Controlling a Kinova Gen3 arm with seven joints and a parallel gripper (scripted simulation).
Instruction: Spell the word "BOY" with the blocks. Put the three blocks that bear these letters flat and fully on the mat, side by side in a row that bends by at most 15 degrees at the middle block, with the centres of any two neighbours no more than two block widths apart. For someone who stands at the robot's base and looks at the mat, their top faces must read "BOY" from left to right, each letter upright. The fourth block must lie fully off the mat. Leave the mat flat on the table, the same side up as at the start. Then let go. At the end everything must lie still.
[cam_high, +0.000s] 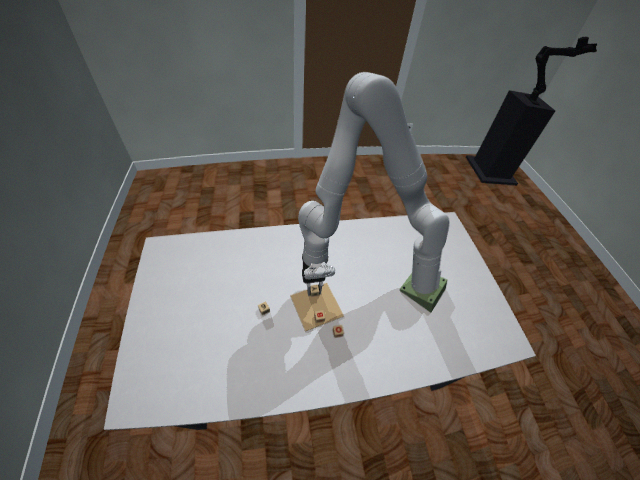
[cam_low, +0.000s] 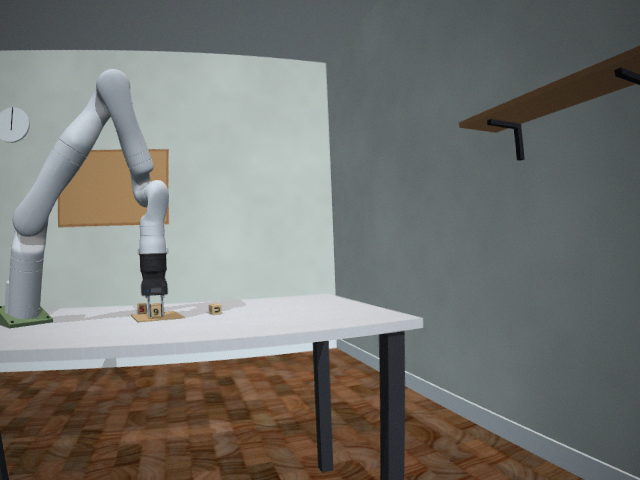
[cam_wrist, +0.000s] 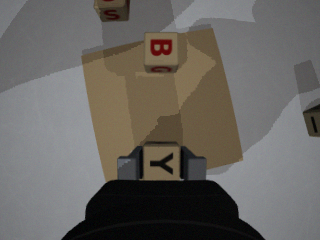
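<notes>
Now: the Y block right at my hand. Also, from my hand: tan mat 5 cm to the left, 3 cm below, 1 cm behind; O block 15 cm to the left, 7 cm behind, 1 cm below; B block 9 cm to the left, 2 cm behind, 1 cm below.
</notes>
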